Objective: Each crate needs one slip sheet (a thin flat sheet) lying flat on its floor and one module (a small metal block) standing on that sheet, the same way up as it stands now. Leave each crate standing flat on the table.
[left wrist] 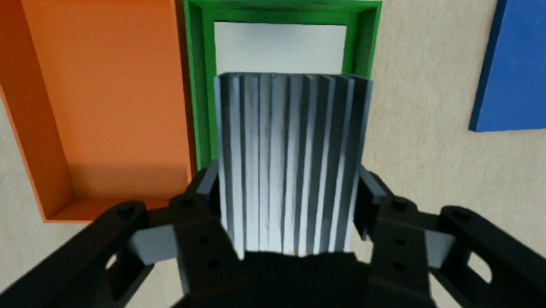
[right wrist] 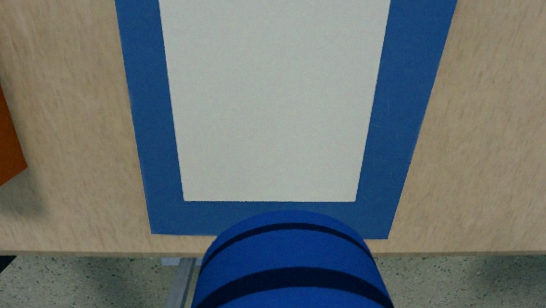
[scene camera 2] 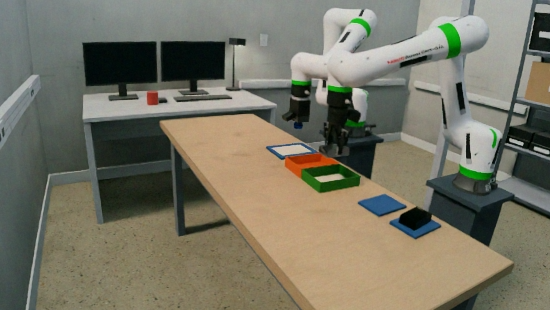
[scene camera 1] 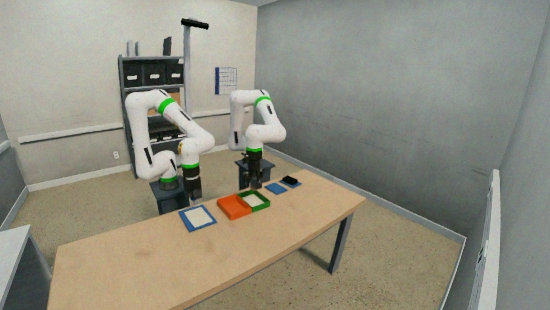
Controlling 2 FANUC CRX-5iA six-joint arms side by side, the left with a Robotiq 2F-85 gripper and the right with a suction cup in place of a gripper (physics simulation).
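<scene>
My left gripper (scene camera 1: 255, 184) (scene camera 2: 335, 146) (left wrist: 289, 200) is shut on a grey finned module (left wrist: 292, 160), holding it upright above the green crate (scene camera 1: 266, 203) (scene camera 2: 331, 186) (left wrist: 199, 90). A white slip sheet (scene camera 1: 253, 200) (scene camera 2: 330, 177) (left wrist: 280, 47) lies flat in that crate. The orange crate (scene camera 1: 233, 206) (scene camera 2: 305, 163) (left wrist: 110, 100) beside it is empty. A white sheet (scene camera 1: 199, 217) (scene camera 2: 291, 150) (right wrist: 270, 100) lies on a blue tray (right wrist: 156, 150). My right suction cup (scene camera 2: 298, 125) (right wrist: 292, 260) is empty above the tray's near edge in the right wrist view. A black module (scene camera 1: 289, 179) (scene camera 2: 415, 218) stands on a blue pad (scene camera 2: 415, 233).
A bare blue pad (scene camera 1: 275, 188) (scene camera 2: 382, 205) (left wrist: 515, 75) lies between the green crate and the black module's pad. The two crates stand side by side, touching, on the wooden table (scene camera 1: 150, 260) (scene camera 2: 240, 175). The two arms are close together above the crates and tray.
</scene>
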